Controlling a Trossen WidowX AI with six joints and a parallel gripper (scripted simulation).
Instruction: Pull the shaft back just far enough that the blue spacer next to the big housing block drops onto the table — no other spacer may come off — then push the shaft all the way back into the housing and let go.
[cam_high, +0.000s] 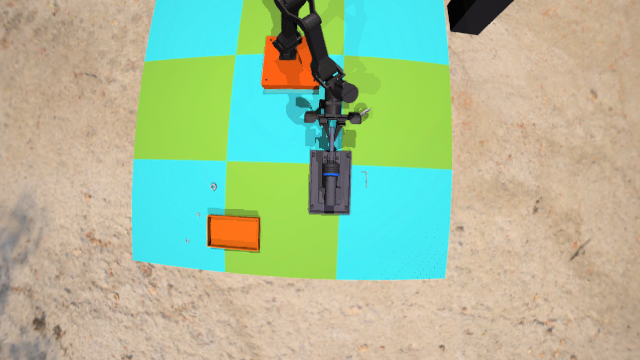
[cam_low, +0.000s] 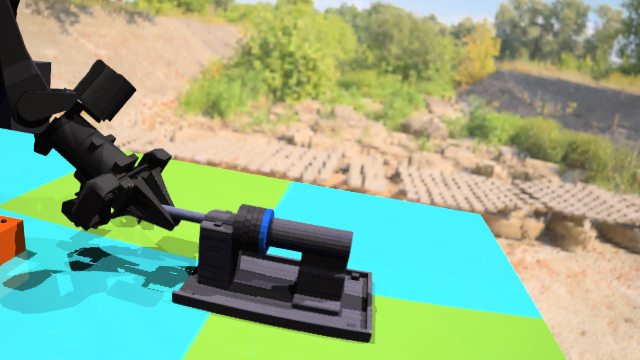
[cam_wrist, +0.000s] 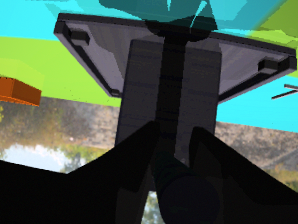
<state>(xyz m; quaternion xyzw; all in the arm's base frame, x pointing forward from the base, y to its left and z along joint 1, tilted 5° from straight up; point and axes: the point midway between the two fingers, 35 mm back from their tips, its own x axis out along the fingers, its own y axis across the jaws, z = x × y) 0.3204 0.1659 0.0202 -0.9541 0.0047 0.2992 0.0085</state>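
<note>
The shaft is 60 mm ahead of my gripper tip and 20 mm above it. From my gripper tip the other things lie so: blue spacer: 120 mm ahead, 20 mm above; black spacer: 100 mm ahead, 20 mm above; nut: 160 mm ahead, 440 mm to the right, 60 mm below.
</note>
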